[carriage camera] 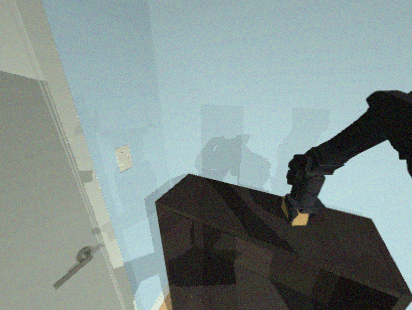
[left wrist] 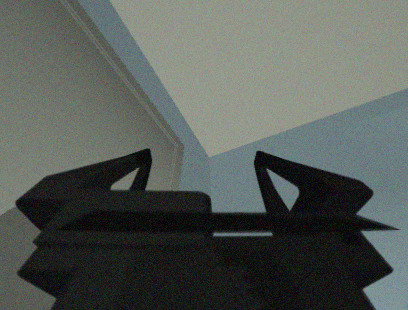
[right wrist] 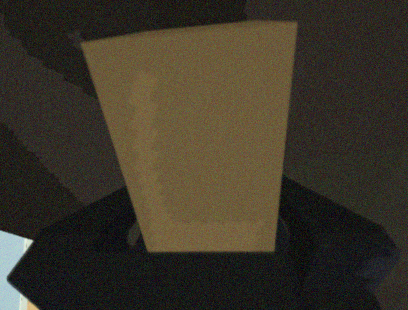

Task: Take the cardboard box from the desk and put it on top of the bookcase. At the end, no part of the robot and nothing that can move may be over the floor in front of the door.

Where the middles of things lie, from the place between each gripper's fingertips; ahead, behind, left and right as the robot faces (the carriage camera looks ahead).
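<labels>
The cardboard box (right wrist: pixel 198 116) sits 450 mm below my left hand, and it's 360 mm ahead of that hand and 670 mm to the right of it.
As for my right gripper, it's 30 mm below the cardboard box and 30 mm short of it.
</labels>
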